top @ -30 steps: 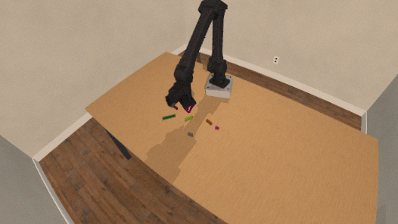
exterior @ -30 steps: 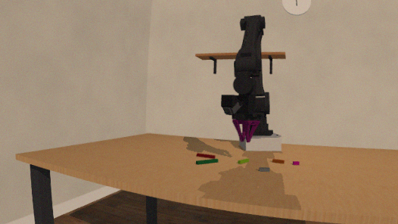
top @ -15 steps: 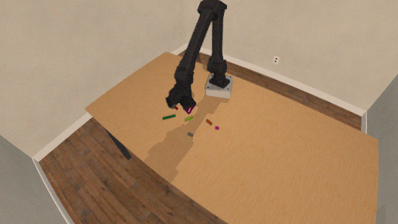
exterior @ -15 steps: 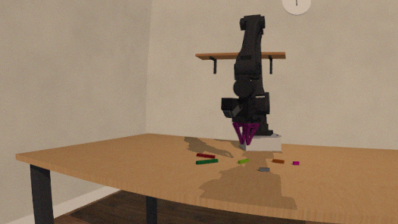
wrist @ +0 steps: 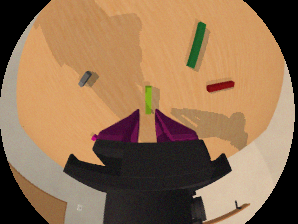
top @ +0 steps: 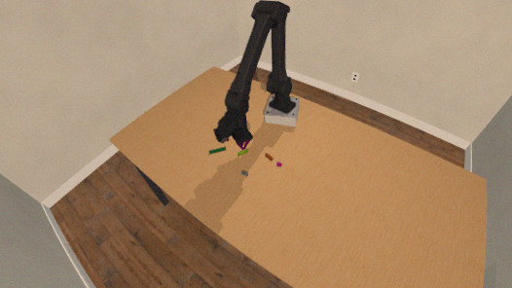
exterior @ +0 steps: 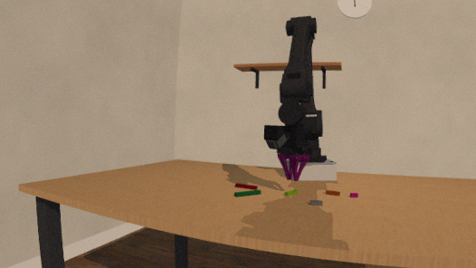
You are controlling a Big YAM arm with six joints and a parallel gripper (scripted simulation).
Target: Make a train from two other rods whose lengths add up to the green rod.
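Right now my hand is 40 mm above the lime rod. Round my hand: green rod: 70 mm ahead, 110 mm to the right, 40 mm below; orange rod: 50 mm behind, 110 mm to the left, 40 mm below; grey rod: 80 mm ahead, 80 mm to the left, 40 mm below.
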